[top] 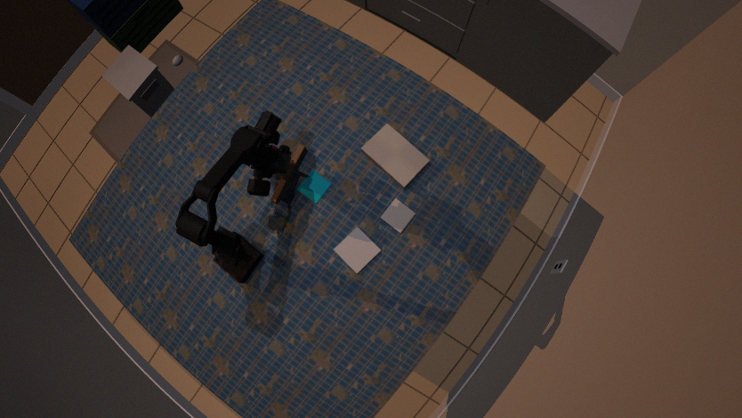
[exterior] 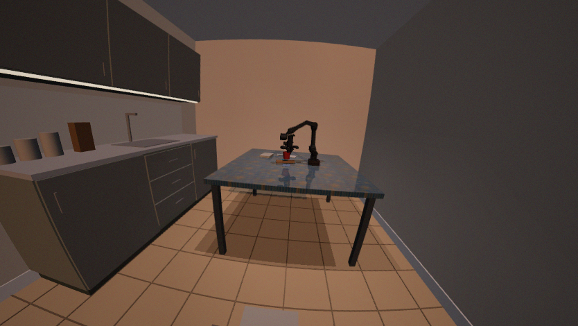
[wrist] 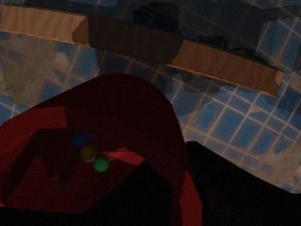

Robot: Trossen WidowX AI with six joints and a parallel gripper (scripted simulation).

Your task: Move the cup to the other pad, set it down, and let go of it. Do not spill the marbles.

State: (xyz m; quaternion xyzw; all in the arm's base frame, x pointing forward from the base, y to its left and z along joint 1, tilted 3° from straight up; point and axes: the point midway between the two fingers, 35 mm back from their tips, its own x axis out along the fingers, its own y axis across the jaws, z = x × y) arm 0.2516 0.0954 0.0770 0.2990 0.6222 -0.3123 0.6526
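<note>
The teal pad lies 11 cm to the right of my gripper tip, 10 cm below it and 7 cm ahead of it. Round my gripper tip: pale blue pad (10 cm below, 6 cm to the left, 1 cm ahead); then red cup (2 cm to the left, 2 cm ahead); then wooden bar (8 cm below, 4 cm ahead, 2 cm to the right).
</note>
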